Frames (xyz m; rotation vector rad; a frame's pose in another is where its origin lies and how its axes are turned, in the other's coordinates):
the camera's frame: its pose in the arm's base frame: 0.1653 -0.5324 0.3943 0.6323 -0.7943 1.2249
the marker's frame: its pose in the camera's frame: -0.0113 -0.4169 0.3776 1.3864 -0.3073 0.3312
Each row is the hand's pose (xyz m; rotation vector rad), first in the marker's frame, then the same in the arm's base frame.
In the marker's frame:
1: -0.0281 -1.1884 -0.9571 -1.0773 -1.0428 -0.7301
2: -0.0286 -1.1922 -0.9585 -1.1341 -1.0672 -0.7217
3: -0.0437 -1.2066 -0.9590 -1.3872 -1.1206 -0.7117
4: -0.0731 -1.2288 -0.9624 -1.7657 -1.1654 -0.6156
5: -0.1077 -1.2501 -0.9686 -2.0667 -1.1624 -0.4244
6: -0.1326 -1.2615 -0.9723 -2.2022 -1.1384 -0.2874
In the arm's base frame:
1: 0.0538 0.4862 0.2678 1.5807 -0.5696 0.1396
2: 0.0539 0.4901 0.2664 1.5498 -0.6126 0.0990
3: 0.0587 0.5001 0.2487 1.3751 -0.7626 -0.0444
4: 0.0636 0.5152 0.2153 1.1094 -1.0097 -0.2134
5: 0.0656 0.5293 0.1768 0.8920 -1.2573 -0.3013
6: 0.0662 0.5357 0.1499 0.7853 -1.3946 -0.3196

